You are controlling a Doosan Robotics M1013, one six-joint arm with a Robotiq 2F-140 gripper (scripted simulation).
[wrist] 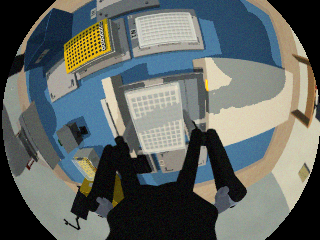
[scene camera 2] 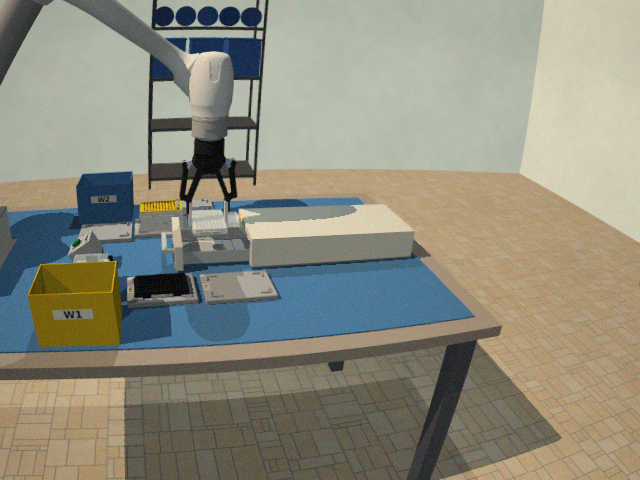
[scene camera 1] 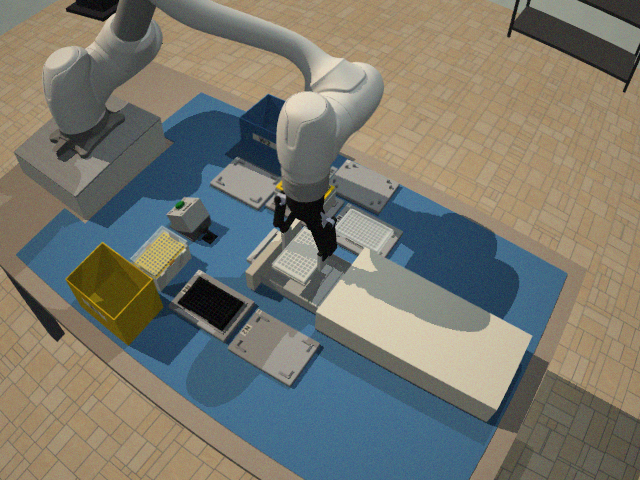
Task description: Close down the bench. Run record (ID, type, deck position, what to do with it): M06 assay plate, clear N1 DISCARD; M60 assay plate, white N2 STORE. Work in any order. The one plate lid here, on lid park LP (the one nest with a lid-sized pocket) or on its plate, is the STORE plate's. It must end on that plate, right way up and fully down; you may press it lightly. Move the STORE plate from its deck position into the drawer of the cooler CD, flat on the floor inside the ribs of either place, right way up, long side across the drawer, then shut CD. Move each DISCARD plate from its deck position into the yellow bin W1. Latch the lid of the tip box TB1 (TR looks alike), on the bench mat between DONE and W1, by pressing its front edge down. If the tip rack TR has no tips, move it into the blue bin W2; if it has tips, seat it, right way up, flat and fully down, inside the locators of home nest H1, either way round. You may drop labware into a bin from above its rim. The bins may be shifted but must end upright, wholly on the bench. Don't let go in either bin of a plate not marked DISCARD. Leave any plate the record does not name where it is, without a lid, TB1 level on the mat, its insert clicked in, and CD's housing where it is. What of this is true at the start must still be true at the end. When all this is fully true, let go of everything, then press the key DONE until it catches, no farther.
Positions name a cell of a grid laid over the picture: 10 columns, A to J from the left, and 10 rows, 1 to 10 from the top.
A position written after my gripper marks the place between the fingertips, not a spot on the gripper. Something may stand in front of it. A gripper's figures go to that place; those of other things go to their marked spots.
Scene:
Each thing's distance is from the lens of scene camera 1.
my gripper (scene camera 1: E6): 127 cm
cooler CD (scene camera 1: H8): 120 cm

